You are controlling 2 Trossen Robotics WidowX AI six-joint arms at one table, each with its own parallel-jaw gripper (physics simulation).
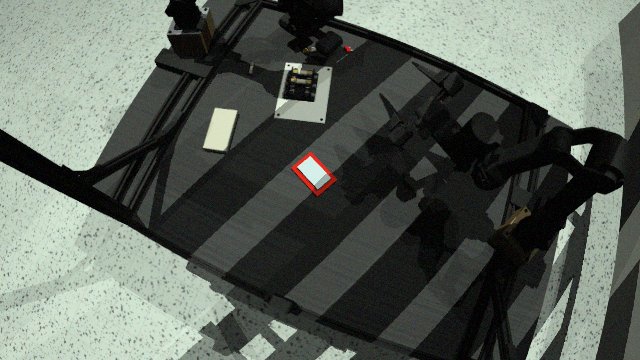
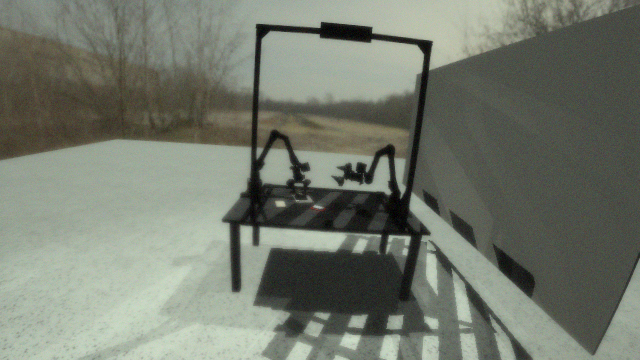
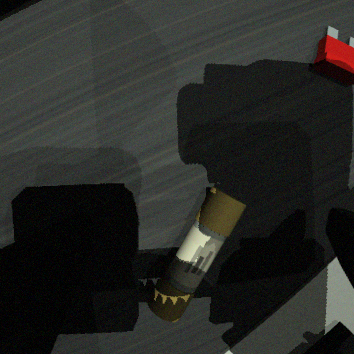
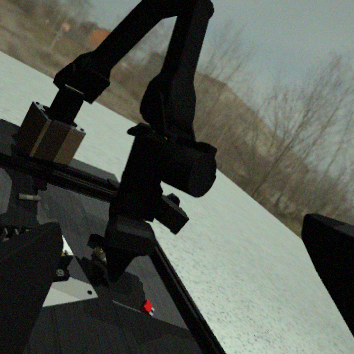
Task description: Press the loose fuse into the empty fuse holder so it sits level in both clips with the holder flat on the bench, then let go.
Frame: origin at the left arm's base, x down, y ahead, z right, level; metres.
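Seen in the pictures: left gripper, fingertip midpoint: (image 1: pixel 317 48) (image 2: pixel 300 192) (image 3: pixel 210 222) (image 4: pixel 112 265); right gripper, fingertip midpoint: (image 1: pixel 396 77) (image 2: pixel 333 171) (image 4: pixel 183 230); left arm's base at its link origin: (image 1: pixel 187 20) (image 4: pixel 59 116); right arm's base at its link origin: (image 1: pixel 526 234) (image 2: pixel 394 202).
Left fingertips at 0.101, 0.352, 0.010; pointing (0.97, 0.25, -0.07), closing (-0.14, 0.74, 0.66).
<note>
Offsets run from my left fingertips to a thing's top centre, as dx, dy, dz. "*": to the spot under its first point.
The loose fuse {-0.007, -0.012, +0.005} (image 1: pixel 309 49) (image 3: pixel 199 250) (image 4: pixel 100 254), a pale tube with brass end caps, lies beyond the white plate {* +0.005, -0.023, +0.207} (image 1: pixel 300 113). My left gripper (image 1: pixel 315 45) (image 3: pixel 210 222) is open, pointing down around the fuse, one finger each side, not gripping it. Black fuse holders {* -0.005, -0.028, +0.155} (image 1: pixel 300 93) sit in a row on the plate; two at the top carry fuses, and the lower part appears empty. Whether the holder is flat is too small to tell. My right gripper (image 1: pixel 398 80) is open and empty, raised over the right side of the table.
A small red part with metal prongs {-0.002, +0.085, -0.011} (image 1: pixel 348 49) (image 3: pixel 336 59) (image 4: pixel 148 306) lies near the fuse. A cream block {-0.008, -0.213, +0.268} (image 1: pixel 220 129) (image 2: pixel 280 204) and a red-edged white box {-0.007, +0.024, +0.360} (image 1: pixel 313 171) (image 2: pixel 318 207) lie nearer the front. A small grey cylinder {-0.003, -0.169, +0.079} (image 1: pixel 251 67) (image 4: pixel 29 197) stands left of the plate.
</note>
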